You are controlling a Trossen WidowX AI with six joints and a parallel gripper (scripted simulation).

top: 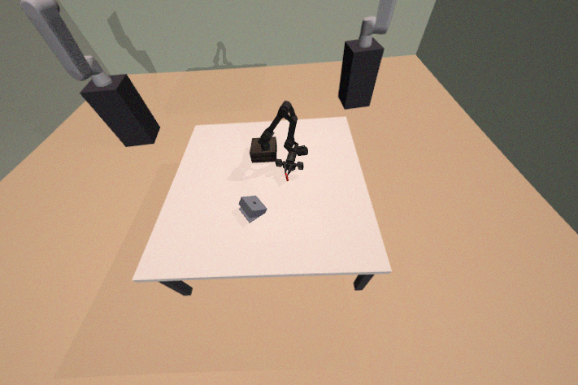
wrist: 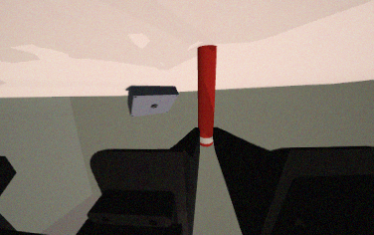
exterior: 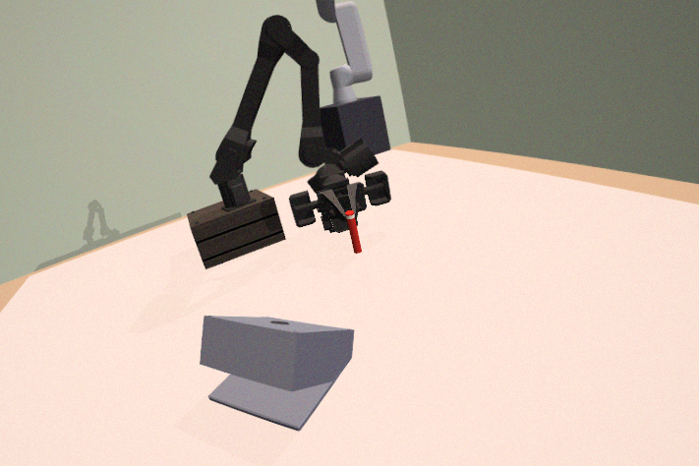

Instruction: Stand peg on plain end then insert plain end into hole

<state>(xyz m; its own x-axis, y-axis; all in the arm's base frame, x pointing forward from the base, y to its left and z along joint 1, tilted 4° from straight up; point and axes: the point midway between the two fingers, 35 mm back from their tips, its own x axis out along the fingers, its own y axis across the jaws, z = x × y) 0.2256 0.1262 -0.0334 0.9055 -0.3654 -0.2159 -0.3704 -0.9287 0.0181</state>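
The red peg lies 10 mm below my gripper tip. From my gripper tip the other things lie so: flat grey base plate 190 mm ahead, 240 mm to the right, 70 mm below; then grey sloped panel 190 mm ahead, 230 mm to the right, 30 mm below.
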